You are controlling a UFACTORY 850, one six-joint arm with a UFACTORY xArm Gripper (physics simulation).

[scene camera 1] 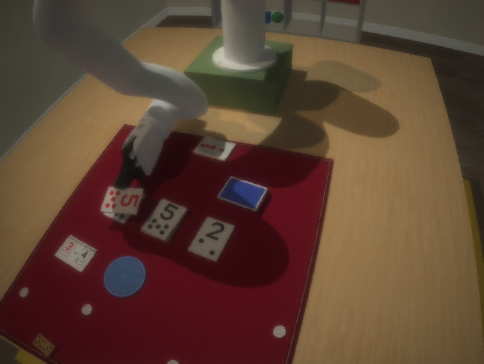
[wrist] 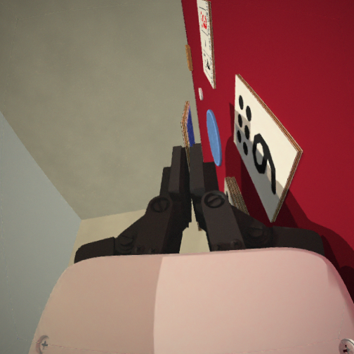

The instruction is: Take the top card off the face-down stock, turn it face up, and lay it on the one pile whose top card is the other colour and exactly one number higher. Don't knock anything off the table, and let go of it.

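Note:
My gripper (scene camera 1: 121, 184) (wrist: 190, 162) is shut on a red 5 card (scene camera 1: 122, 201) (wrist: 187, 120), held by its edge at the fingertips. In the scene view its red face shows; in the wrist view it is nearly edge-on, with some blue back showing. It is held above a black 6 card (scene camera 1: 119, 217) (wrist: 270, 135), which it mostly hides in the scene view. A thick black 5 pile (scene camera 1: 164, 220), a black 2 card (scene camera 1: 211, 239) and a red 1 card (scene camera 1: 214, 148) lie face up. The blue face-down stock (scene camera 1: 243, 193) lies right of the gripper.
The red mat (scene camera 1: 225, 310) (wrist: 320, 40) also bears a small printed example card (scene camera 1: 76, 253) (wrist: 207, 45), a blue disc (scene camera 1: 125, 276) (wrist: 214, 137), several white discs and a wooden tile (scene camera 1: 44, 345) (wrist: 188, 57). The green robot base (scene camera 1: 230, 90) stands behind the mat.

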